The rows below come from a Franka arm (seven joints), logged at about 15 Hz.
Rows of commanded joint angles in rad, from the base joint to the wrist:
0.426 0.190 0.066 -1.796 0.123 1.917 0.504
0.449 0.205 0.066 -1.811 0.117 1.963 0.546
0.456 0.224 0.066 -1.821 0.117 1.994 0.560
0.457 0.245 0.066 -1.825 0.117 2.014 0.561
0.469 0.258 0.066 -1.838 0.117 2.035 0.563
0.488 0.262 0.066 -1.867 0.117 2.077 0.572
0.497 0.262 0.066 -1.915 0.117 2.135 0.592
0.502 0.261 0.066 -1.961 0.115 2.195 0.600
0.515 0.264 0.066 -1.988 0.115 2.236 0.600
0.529 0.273 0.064 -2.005 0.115 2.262 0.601
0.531 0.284 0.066 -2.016 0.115 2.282 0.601
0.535 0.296 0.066 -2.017 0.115 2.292 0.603
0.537 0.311 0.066 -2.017 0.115 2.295 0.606
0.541 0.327 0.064 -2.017 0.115 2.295 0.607
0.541 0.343 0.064 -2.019 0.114 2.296 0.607
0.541 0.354 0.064 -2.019 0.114 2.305 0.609
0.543 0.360 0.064 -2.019 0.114 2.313 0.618
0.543 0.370 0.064 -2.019 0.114 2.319 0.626
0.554 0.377 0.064 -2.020 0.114 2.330 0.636
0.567 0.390 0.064 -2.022 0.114 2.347 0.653
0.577 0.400 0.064 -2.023 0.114 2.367 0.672
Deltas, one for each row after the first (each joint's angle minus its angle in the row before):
0.023 0.015 0.000 -0.015 -0.006 0.046 0.042
0.007 0.019 0.000 -0.010 0.000 0.031 0.014
0.001 0.021 0.000 -0.004 0.000 0.020 0.001
0.012 0.013 0.000 -0.013 0.000 0.021 0.002
0.019 0.004 0.000 -0.029 0.000 0.042 0.009
0.009 0.000 0.000 -0.048 0.000 0.058 0.020
0.005 -0.001 0.000 -0.046 -0.002 0.060 0.008
0.013 0.003 0.000 -0.027 0.000 0.041 0.000
0.014 0.009 -0.002 -0.017 0.000 0.026 0.001
0.002 0.011 0.002 -0.011 0.000 0.020 0.000
0.004 0.012 0.000 -0.001 0.000 0.010 0.002
0.002 0.015 0.000 0.000 0.000 0.003 0.003
0.004 0.016 -0.002 0.000 0.000 0.000 0.001
0.000 0.016 0.000 -0.002 -0.001 0.001 0.000
0.000 0.011 0.000 0.000 0.000 0.009 0.002
0.002 0.006 0.000 0.000 0.000 0.008 0.009
0.000 0.010 0.000 0.000 0.000 0.006 0.008
0.011 0.007 0.000 -0.001 0.000 0.011 0.010
0.013 0.013 0.000 -0.002 0.000 0.017 0.017
0.010 0.010 0.000 -0.001 0.000 0.020 0.019

